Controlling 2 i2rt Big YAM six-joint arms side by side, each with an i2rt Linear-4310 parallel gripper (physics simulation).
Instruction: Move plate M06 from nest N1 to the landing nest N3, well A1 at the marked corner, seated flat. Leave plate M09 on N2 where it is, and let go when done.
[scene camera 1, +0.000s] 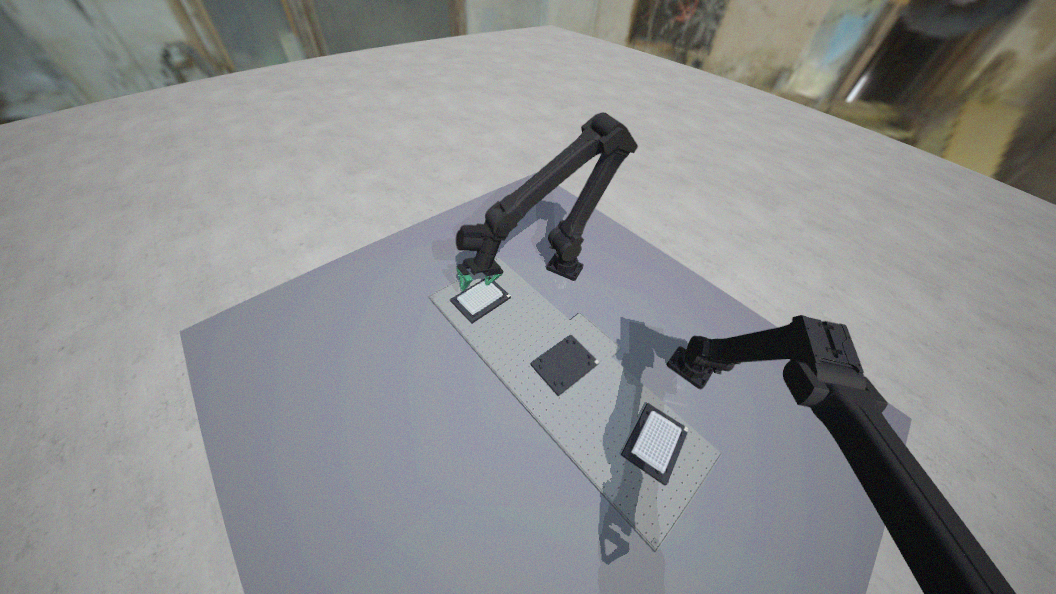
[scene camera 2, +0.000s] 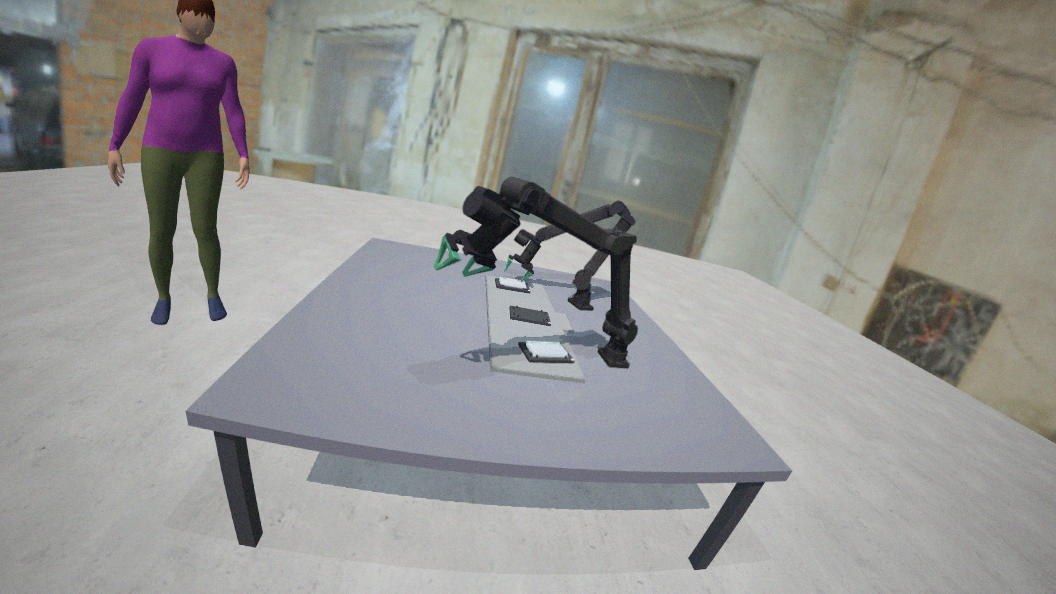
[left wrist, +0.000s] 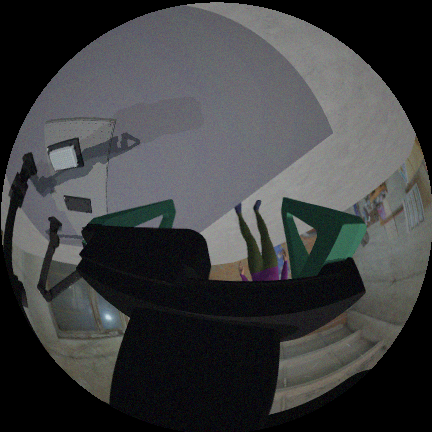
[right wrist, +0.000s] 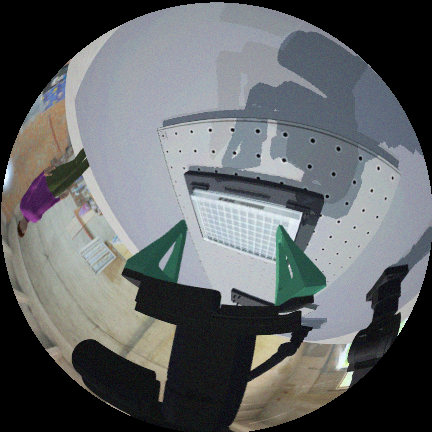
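Note:
A white well plate (scene camera 1: 480, 298) (scene camera 2: 512, 282) (right wrist: 225, 215) sits in a dark nest at the board's far end. A second white well plate (scene camera 1: 658, 441) (scene camera 2: 546, 350) (left wrist: 64, 157) sits in the nest at the near end. The middle dark nest (scene camera 1: 564, 364) (scene camera 2: 529, 315) (left wrist: 78, 204) holds no plate. I cannot read the plate labels. My right gripper (scene camera 1: 478, 282) (scene camera 2: 517, 271) (right wrist: 230, 225) is open above the far plate, fingers spread and not touching it. My left gripper (scene camera 2: 459, 267) (left wrist: 226, 204) is open and empty, raised high away from the board.
The nests stand on a pale perforated board (scene camera 1: 516, 317) (right wrist: 172, 150) on a grey-violet table (scene camera 1: 332, 413) (scene camera 2: 413, 413). My left arm (scene camera 1: 823, 347) reaches high on the near side and casts a shadow across the board beside the near nest. A person (scene camera 2: 184, 96) stands beyond the table.

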